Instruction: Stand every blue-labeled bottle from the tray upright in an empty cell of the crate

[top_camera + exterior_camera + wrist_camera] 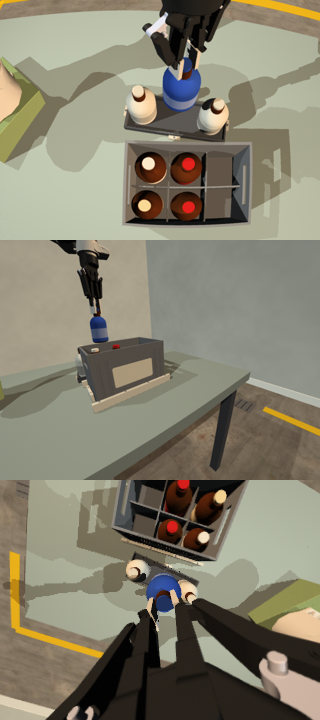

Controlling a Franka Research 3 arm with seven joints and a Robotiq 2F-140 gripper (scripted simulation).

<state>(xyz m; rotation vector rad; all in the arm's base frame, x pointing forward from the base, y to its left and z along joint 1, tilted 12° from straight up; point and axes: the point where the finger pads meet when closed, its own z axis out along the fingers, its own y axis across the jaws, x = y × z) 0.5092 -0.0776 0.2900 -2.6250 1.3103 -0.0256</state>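
The blue-labeled bottle lies 9 cm below my hand. From my hand the other things lie so: grey crate 2 cm ahead, 19 cm to the right, 25 cm below; then cream-labeled bottle 10 cm behind, 2 cm to the left, 25 cm below; then dark tray 32 cm below.
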